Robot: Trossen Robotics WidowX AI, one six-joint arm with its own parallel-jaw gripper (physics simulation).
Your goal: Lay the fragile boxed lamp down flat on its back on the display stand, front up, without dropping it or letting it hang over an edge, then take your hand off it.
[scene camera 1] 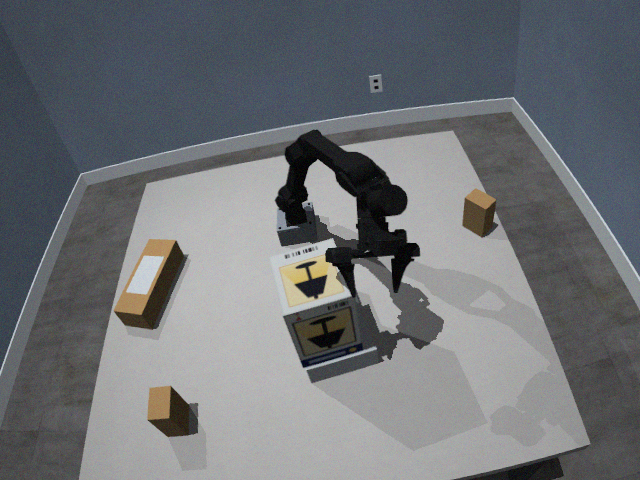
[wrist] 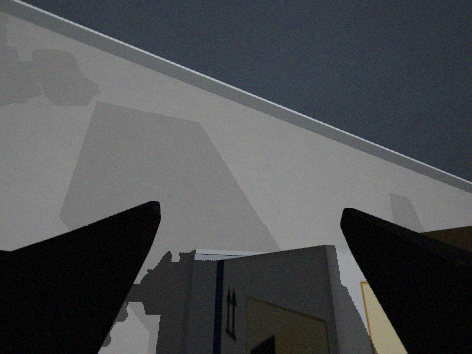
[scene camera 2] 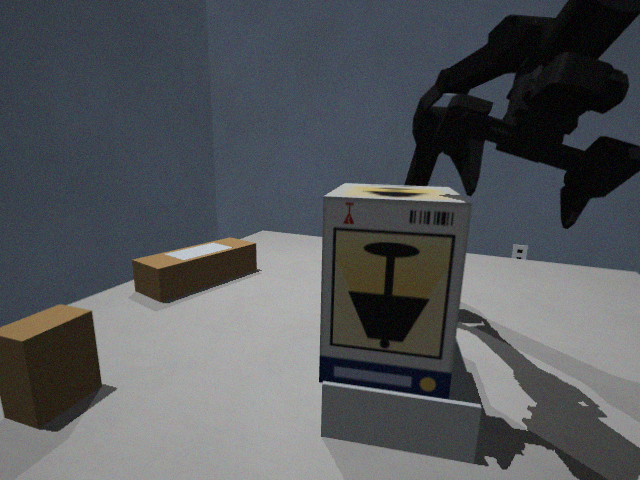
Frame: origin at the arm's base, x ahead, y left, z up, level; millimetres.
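Seen in the pictures: gripper, fingertip midpoint: (scene camera 1: 375, 295) (wrist: 251, 213) (scene camera 2: 518, 209); arm's base, link origin: (scene camera 1: 296, 218).
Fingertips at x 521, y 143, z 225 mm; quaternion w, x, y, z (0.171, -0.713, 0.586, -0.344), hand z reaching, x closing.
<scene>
Pixels of each thing's top centre, then the offset from my fingertips to it. "pt": a spot on its surface instead.
- boxed lamp, surface spot: (wrist: 287, 275) pt dx -24, dy -41, dz -37 mm
- long cardboard box, top centre: (scene camera 2: 199, 250) (scene camera 1: 145, 274) dx -411, dy -645, dz -213 mm
- small carton, top centre: (scene camera 2: 43, 320) (scene camera 1: 159, 402) dx +66, dy -549, dz -173 mm
The boxed lamp (scene camera 1: 321, 304) (scene camera 2: 392, 289) (wrist: 287, 275) stands tall on the grey display stand (scene camera 1: 343, 366) (scene camera 2: 398, 421), with lamp pictures on its top and camera-facing side. That side's blue band is at the bottom, its lamp drawn upside down. The box's bottom left corner is at or slightly past the stand's left edge; bare stand shows on the right. My gripper (scene camera 1: 374, 293) (scene camera 2: 519, 210) (wrist: 251, 213) is open and empty near the box's upper right edge. One fingertip overlaps the top edge in scene camera 1; the other is out to the right. Contact cannot be told.
A long cardboard box (scene camera 1: 165, 281) (scene camera 2: 206, 276) with a white label lies at the left. A small carton (scene camera 1: 160, 403) (scene camera 2: 62, 372) stands front left, and another carton (scene camera 1: 478, 214) stands at the far right. The arm's base (scene camera 1: 297, 235) is behind the lamp box.
</scene>
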